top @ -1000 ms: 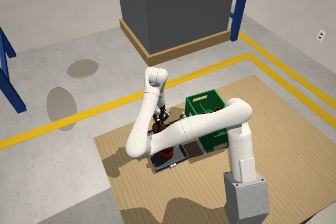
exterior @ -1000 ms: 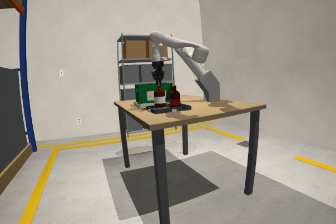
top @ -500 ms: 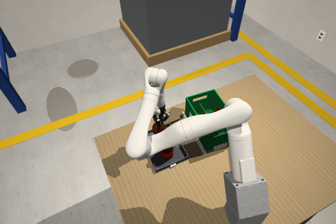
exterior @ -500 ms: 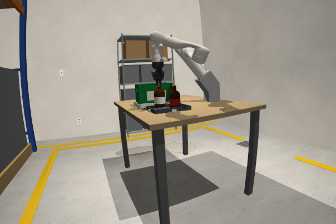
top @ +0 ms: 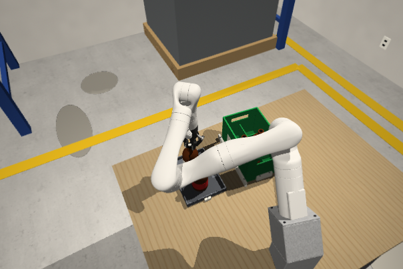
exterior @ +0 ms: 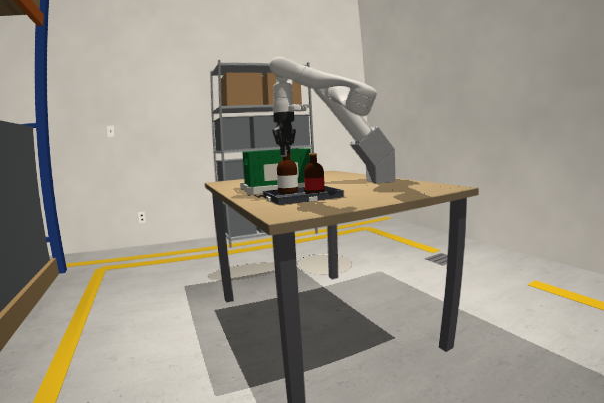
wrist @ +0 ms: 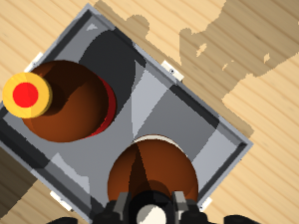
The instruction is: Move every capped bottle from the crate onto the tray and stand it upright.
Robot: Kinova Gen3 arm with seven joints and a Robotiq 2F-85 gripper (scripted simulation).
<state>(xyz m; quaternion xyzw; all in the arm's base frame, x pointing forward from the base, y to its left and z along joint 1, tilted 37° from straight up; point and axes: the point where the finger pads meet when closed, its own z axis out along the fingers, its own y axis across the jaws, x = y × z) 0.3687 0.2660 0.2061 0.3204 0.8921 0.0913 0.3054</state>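
Now: hand 11 cm past the brown bottle, 9 cm above it and 1 cm to the left of it. The rest, counted from my hand: green crate: 30 cm to the right, 9 cm below, 1 cm behind; then grey tray: 16 cm below, 5 cm behind, 1 cm to the right.
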